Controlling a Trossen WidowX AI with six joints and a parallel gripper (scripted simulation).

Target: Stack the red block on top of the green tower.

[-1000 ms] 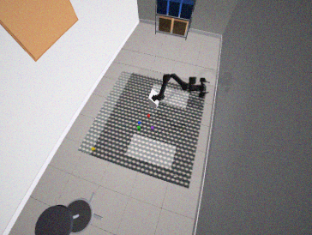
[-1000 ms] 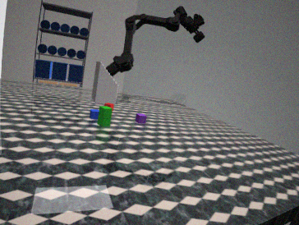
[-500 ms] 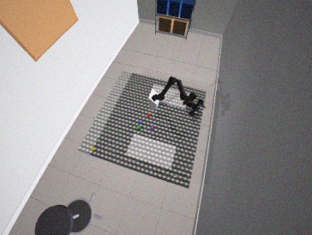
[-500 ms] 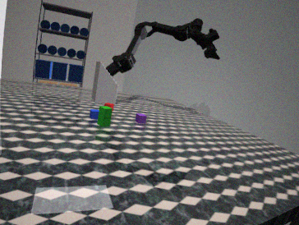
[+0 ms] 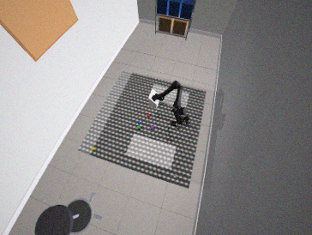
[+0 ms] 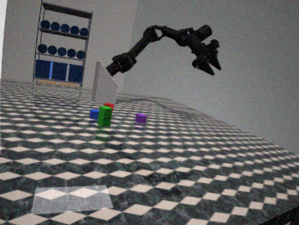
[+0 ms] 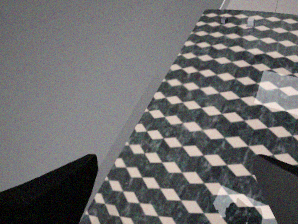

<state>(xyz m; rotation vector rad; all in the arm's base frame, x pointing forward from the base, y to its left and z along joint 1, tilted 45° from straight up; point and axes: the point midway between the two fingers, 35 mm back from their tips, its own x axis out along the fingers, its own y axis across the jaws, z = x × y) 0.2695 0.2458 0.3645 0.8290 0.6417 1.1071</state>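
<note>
My gripper tip is 8 cm past the red block, 44 cm to the left of it and 24 cm above it. Also, from my gripper tip: yellow block 56 cm ahead, 83 cm to the right, 24 cm below; then purple block 5 cm ahead, 33 cm to the right, 24 cm below; then blue block 5 cm ahead, 50 cm to the right, 24 cm below.
</note>
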